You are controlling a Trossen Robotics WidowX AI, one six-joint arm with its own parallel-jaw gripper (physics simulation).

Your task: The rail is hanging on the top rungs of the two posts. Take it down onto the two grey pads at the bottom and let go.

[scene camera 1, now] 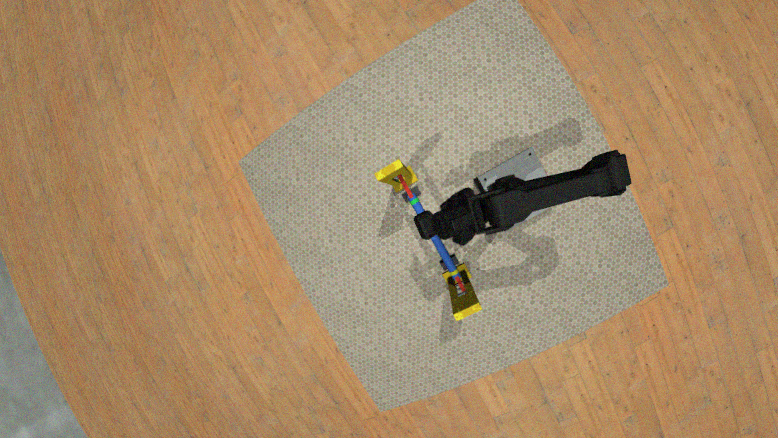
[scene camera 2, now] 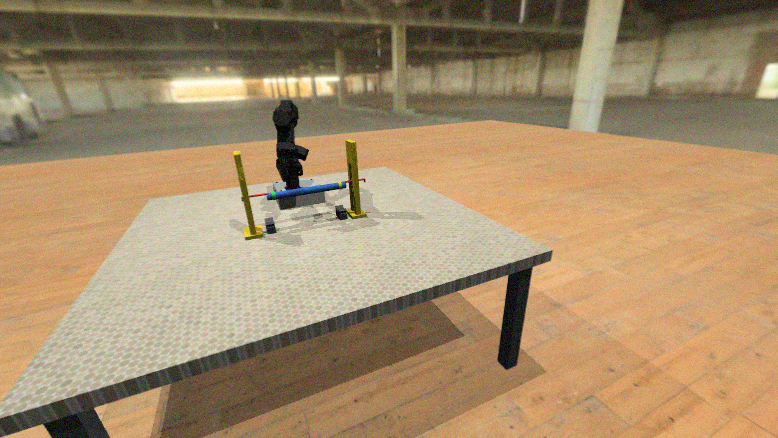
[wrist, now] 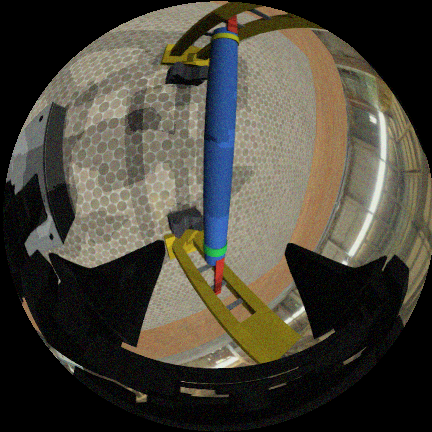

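Seen in the pictures: gripper, fingertip midpoint: [scene camera 1: 429, 213] [scene camera 2: 284, 177] [wrist: 227, 249]; arm's base, origin of the base link: [scene camera 2: 293, 188].
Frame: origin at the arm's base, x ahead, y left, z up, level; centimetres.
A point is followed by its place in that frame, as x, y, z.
The rail, blue with red ends [scene camera 1: 442, 250] {25.8, 4.7, 6.9} [scene camera 2: 306, 190] {26.7, -0.7, 6.1} [wrist: 219, 175] {24.7, -3.6, 6.8}, spans the two yellow posts. In scene camera 2 its ends cross the left post [scene camera 2: 247, 209] {27.9, -22.3, 3.5} and the right post [scene camera 2: 352, 163] {30.8, 17.0, 14.7} about halfway up; which rung bears each end is too small to tell. The grey pads, one by the left post [scene camera 2: 270, 225] {27.5, -15.7, -4.3} [wrist: 185, 221] {24.8, -15.2, -4.9} and one by the right post [scene camera 2: 341, 212] {29.6, 11.2, -4.4} [wrist: 186, 74] {26.8, 11.5, -4.9}, lie below the rail, which is apart from them. My gripper [scene camera 1: 424, 224] {22.5, -7.1, 11.1} [wrist: 227, 249] {22.5, -7.1, 11.1} is open and empty, above the rail's middle, its fingers spread to either side and clear of it.
The arm's grey base plate [scene camera 1: 509, 167] {-6.5, -4.5, 0.1} [scene camera 2: 313, 196] {5.1, 7.4, -3.8} is fixed behind the posts on the tiled table [scene camera 1: 326, 217] {57.3, -27.0, -7.5} [scene camera 2: 272, 304] {71.7, -24.0, -7.5}. The yellow post feet [scene camera 2: 253, 233] {27.9, -22.0, -5.8} [scene camera 2: 356, 214] {31.0, 17.0, -6.1} stand beside the pads. The arm reaches over from the base side, its elbow high.
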